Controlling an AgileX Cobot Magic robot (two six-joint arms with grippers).
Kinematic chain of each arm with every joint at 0, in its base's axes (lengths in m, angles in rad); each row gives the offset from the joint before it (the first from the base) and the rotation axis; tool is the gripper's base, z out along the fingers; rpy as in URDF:
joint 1: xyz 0 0 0.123 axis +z
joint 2: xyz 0 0 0 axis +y
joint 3: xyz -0.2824 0 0.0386 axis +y
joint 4: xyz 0.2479 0 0.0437 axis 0.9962 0 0.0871
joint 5: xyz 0 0 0 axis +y
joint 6: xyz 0.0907 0 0.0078 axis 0.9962 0 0.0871
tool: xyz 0 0 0 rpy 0 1.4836 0
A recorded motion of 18 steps. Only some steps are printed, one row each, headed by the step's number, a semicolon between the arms.
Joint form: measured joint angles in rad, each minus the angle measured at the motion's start. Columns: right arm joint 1, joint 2, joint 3, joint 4, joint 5, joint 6; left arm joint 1, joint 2, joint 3, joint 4, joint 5, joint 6.
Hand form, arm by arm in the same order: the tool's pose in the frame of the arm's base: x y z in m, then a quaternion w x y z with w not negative. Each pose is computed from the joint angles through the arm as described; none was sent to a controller.
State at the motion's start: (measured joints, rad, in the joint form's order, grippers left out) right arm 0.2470 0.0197 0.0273 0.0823 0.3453 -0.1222; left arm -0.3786 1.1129 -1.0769 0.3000 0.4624 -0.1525
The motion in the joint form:
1: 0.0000 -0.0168 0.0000 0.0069 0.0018 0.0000; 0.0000 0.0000 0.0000 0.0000 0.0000 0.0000
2: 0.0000 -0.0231 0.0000 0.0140 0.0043 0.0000; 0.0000 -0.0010 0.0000 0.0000 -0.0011 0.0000
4: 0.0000 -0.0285 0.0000 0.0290 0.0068 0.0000; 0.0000 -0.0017 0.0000 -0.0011 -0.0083 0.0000
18: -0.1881 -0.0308 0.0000 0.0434 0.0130 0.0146; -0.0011 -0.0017 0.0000 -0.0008 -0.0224 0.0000
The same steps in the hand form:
1: 0.0517 0.0159 0.1726 0.59340 -0.12290 0.79199 0.07436; 0.2297 -0.0784 0.3934 0.55658 0.16820 0.81340 -0.01765
2: 0.0513 0.0160 0.1727 0.59462 -0.12092 0.79107 0.07752; 0.2295 -0.0784 0.3938 0.55742 0.16814 0.81283 -0.01788
4: 0.0508 0.0164 0.1728 0.59515 -0.11686 0.79063 0.08395; 0.2294 -0.0786 0.3945 0.56042 0.16805 0.81075 -0.01943
18: 0.0527 0.0071 0.1725 0.59852 -0.03266 0.79952 0.03829; 0.2297 -0.0793 0.3956 0.56588 0.16902 0.80668 -0.02166

